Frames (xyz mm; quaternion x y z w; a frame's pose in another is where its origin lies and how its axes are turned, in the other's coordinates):
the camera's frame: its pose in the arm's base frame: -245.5 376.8 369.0 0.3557 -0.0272 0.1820 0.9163
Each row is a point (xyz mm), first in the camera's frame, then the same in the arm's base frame.
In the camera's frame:
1: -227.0 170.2 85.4
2: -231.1 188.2 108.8
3: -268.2 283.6 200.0
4: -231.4 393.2 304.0
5: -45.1 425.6 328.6
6: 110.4 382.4 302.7
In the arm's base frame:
1: -510.4 364.8 501.2
2: -518.7 360.3 529.5
3: -579.7 353.2 652.1
4: -575.8 370.6 806.5
5: -411.6 434.9 879.1
6: -253.4 471.5 859.9

